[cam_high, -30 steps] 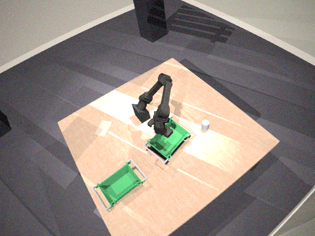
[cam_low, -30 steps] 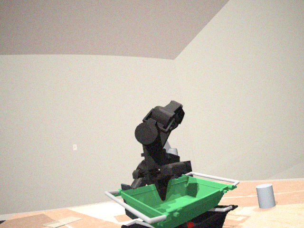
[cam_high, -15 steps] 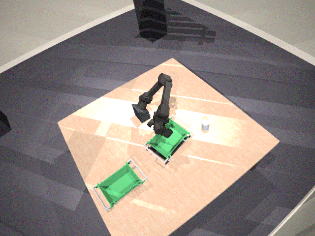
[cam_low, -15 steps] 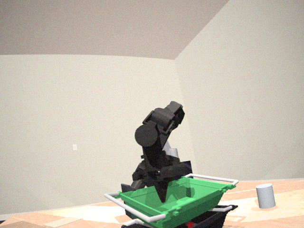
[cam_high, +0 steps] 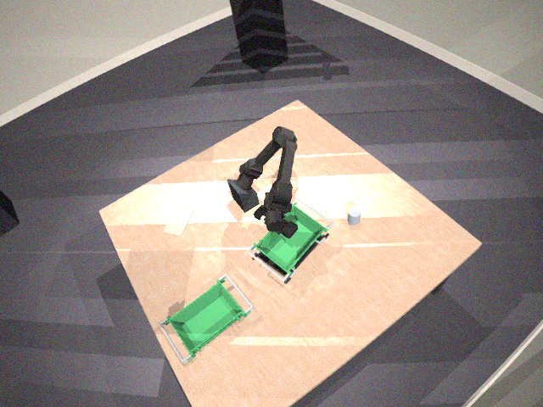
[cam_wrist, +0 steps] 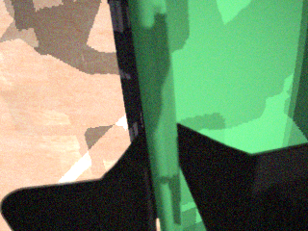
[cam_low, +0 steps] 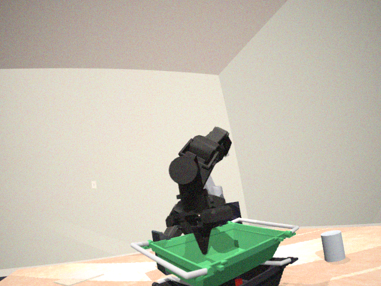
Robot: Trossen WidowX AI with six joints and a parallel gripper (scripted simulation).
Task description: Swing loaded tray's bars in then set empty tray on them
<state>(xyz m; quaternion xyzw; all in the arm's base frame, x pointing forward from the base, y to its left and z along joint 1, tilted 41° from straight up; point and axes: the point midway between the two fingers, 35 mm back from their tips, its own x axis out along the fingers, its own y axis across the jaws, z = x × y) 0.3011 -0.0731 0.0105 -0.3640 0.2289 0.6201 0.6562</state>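
Now: gripper tip 70 mm short of the green tray, 10 mm to the right of it and 20 mm below it. The rest, counted from my gripper tip: flat pale sheet (440 mm behind, 270 mm to the right, 100 mm below).
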